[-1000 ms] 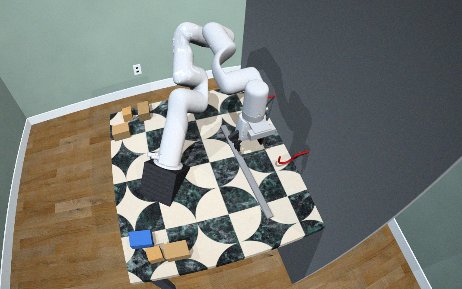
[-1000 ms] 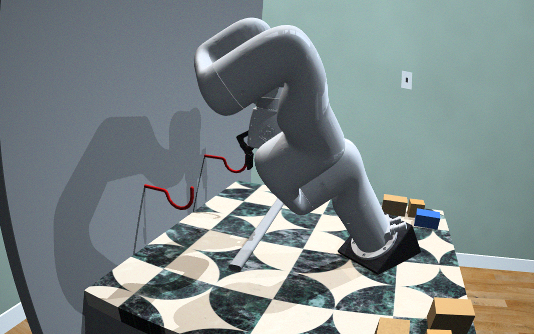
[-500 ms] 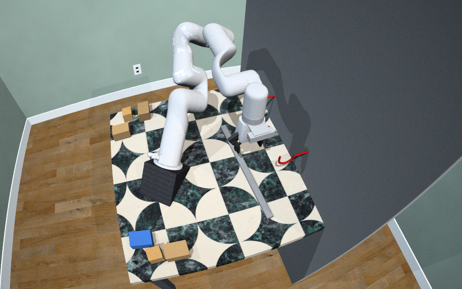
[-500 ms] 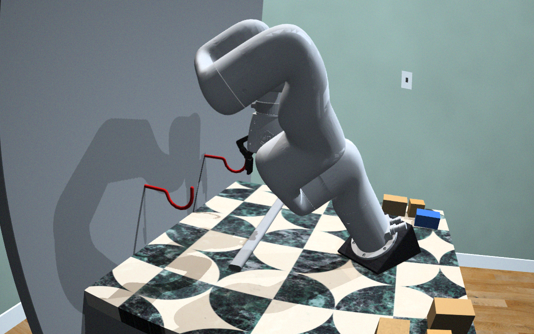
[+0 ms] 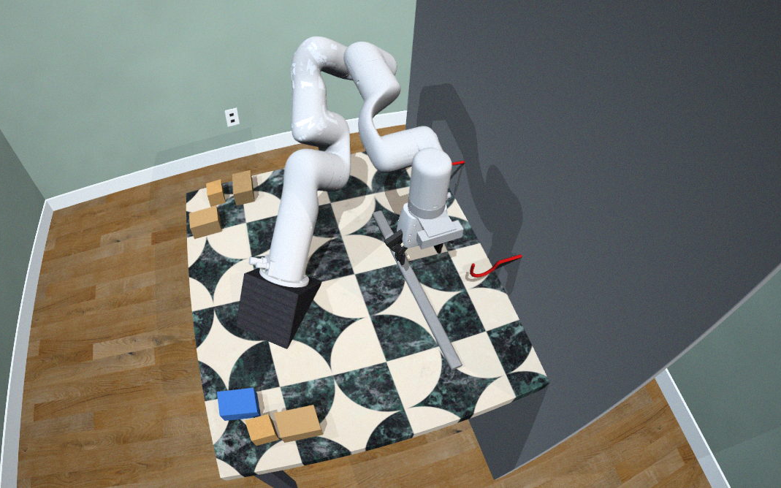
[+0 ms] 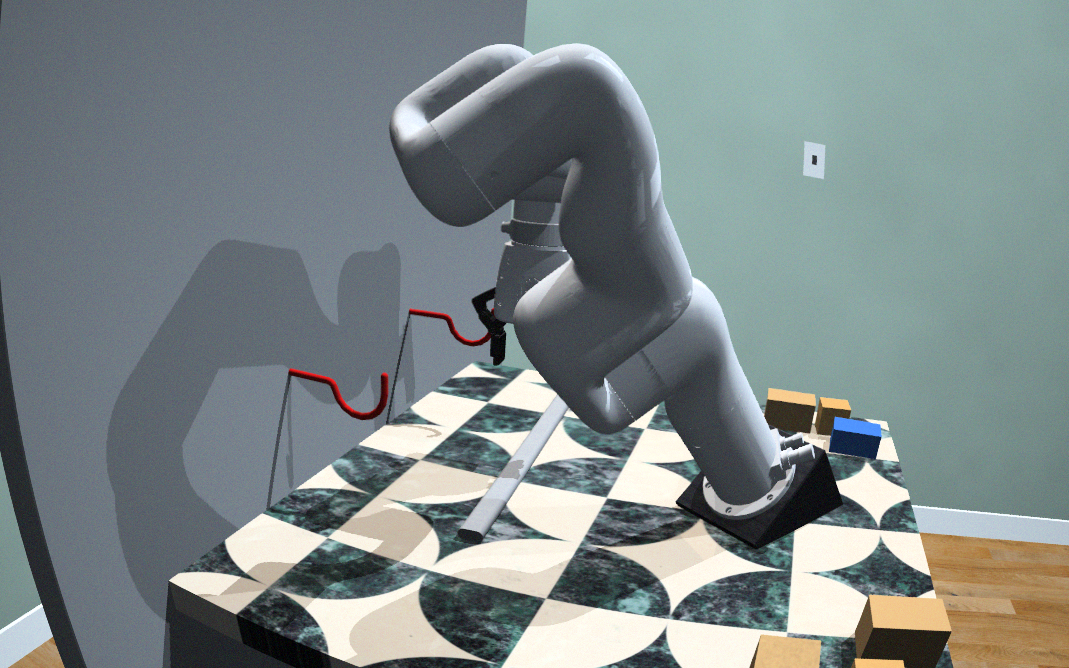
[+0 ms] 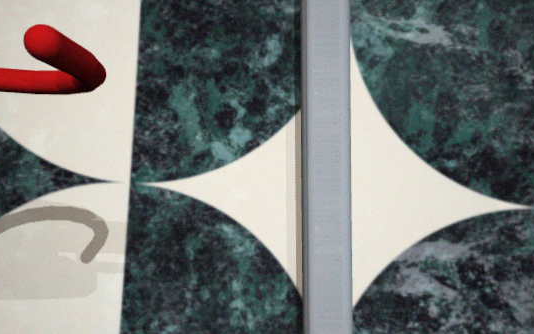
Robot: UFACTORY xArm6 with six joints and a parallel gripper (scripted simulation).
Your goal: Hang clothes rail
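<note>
My gripper is now 130 mm above the grey clothes rail. The rest, counted from my hand: blue block: 480 mm behind, 240 mm to the right, 120 mm below; dark wall panel: 280 mm above, 240 mm ahead, 90 mm to the left.
</note>
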